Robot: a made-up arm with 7 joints.
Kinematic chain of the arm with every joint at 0, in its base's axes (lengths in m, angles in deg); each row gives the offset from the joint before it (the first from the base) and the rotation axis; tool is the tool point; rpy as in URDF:
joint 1: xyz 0 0 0.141 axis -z
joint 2: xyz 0 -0.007 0.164 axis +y
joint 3: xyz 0 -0.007 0.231 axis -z
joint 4: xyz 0 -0.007 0.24 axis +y
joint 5: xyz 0 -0.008 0.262 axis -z
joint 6: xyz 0 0 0.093 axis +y
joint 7: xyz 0 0 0.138 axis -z
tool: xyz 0 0 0 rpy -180 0 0
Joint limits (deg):
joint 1: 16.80..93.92
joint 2: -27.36..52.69
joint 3: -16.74..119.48
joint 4: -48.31..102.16
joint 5: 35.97..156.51
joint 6: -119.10..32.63
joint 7: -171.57..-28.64
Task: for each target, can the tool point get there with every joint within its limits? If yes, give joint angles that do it. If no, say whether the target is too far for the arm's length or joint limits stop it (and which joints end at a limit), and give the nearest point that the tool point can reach.
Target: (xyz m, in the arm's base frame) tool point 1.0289 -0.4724 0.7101
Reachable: no: too far | nearest point 0.7835 -0.3597 0.6675 | short by 0.273 m
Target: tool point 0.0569 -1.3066 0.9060
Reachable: no: too far | nearest point 0.0366 -0.8414 0.7485 | short by 0.492 m
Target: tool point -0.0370 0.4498 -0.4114
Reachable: no: joint limits stop it (at a limit: joint 1, joint 2, joint 3, joint 4, joint 5) | nearest point 0.4484 -0.0010 0.1893 | short by 0.894 m
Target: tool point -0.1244 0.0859 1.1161
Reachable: yes | joints 53.48 -16.11 74.75 -7.70 138.66 -97.42 -142.25
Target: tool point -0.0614 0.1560 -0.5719
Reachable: no: joint limits stop it (at a limit: joint 1, joint 2, joint 4, joint 5) | nearest point 0.4527 -0.0595 0.1668 | short by 0.925 m
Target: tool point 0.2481 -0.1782 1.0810
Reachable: yes | joints 44.53 11.11 27.23 13.26 98.27 -86.74 -56.38
